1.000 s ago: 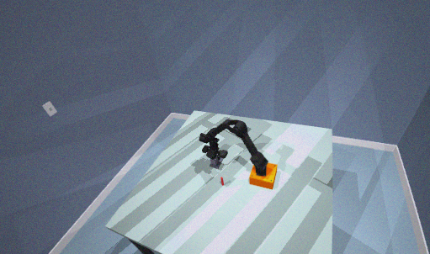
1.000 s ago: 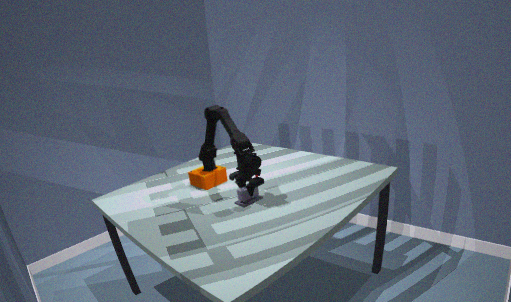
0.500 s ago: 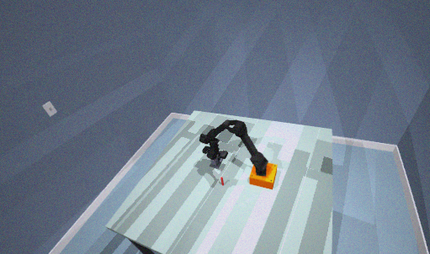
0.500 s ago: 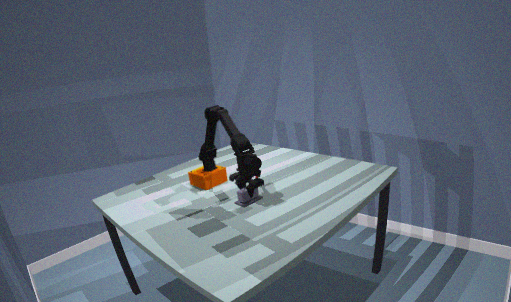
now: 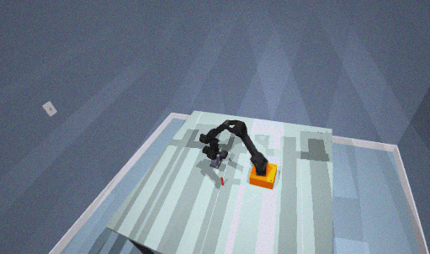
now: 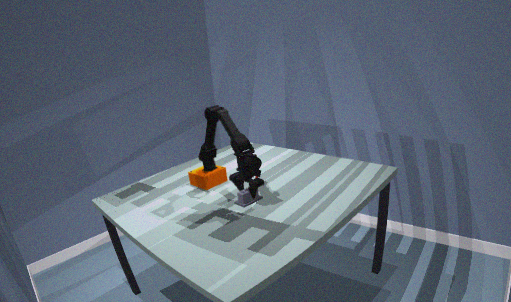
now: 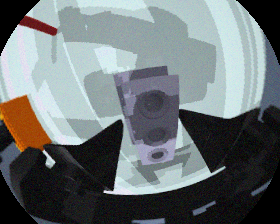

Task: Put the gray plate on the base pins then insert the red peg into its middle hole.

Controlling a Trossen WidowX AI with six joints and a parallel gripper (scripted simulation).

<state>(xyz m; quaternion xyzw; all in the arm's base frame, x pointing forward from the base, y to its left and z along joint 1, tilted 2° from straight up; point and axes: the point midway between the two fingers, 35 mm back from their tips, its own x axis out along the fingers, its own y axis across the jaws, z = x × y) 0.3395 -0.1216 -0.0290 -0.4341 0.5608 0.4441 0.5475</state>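
The gray plate is 20 mm above my gripper tip. Round my gripper tip: red peg (200 mm to the left, 90 mm behind, 20 mm above).
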